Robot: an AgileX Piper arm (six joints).
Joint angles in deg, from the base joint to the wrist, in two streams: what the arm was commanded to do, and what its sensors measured. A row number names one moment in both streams.
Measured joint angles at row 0:
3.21, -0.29, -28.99, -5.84, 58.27, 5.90
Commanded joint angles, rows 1 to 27:
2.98, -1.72, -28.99, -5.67, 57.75, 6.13
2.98, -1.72, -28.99, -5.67, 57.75, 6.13
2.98, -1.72, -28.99, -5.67, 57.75, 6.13
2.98, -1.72, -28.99, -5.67, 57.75, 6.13
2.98, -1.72, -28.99, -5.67, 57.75, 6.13
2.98, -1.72, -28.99, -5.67, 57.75, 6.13
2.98, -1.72, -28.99, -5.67, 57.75, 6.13
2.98, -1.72, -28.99, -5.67, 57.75, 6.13
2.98, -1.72, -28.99, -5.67, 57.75, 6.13
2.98, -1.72, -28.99, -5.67, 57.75, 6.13
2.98, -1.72, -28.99, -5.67, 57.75, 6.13
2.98, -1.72, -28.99, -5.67, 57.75, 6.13
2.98, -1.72, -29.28, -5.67, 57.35, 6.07
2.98, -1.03, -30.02, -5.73, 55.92, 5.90
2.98, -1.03, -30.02, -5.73, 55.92, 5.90
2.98, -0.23, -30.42, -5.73, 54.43, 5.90
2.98, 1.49, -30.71, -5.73, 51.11, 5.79
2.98, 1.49, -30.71, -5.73, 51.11, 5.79
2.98, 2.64, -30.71, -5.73, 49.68, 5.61
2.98, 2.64, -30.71, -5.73, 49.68, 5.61
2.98, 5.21, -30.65, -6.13, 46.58, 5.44
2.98, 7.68, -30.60, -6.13, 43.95, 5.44
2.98, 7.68, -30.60, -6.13, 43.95, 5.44
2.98, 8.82, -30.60, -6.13, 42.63, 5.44
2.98, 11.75, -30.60, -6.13, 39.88, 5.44
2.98, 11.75, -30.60, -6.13, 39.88, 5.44
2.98, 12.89, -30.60, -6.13, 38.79, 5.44
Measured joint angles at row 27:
3.21, 10.14, -30.14, -5.90, 42.91, 5.79
